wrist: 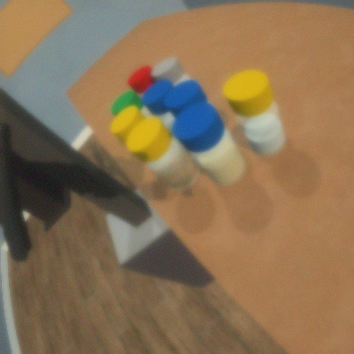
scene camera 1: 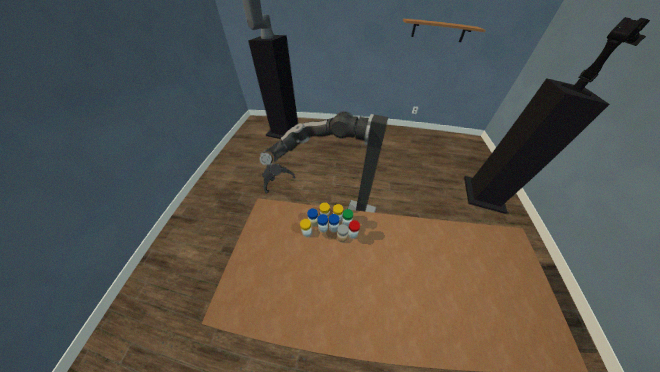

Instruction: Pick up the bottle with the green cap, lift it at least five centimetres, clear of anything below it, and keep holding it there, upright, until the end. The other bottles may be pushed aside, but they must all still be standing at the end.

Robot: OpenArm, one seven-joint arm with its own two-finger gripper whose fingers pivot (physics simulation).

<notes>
The pictures show: a blue-capped bottle and a dark arm post.
</notes>
